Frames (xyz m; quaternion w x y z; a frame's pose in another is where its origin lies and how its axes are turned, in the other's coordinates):
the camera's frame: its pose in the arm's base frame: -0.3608 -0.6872 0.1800 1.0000 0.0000 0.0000 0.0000
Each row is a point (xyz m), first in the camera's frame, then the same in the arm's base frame.
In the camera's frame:
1: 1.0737 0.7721 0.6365
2: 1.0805 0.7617 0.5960
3: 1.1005 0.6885 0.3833
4: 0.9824 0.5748 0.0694
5: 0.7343 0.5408 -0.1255
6: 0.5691 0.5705 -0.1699
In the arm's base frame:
1: 0.7129 0.0849 0.8165
2: 0.7197 0.0745 0.7760
3: 0.7397 0.0013 0.5633
4: 0.6216 -0.1124 0.2494
5: 0.3735 -0.1464 0.0545
6: 0.2083 -0.1167 0.0101

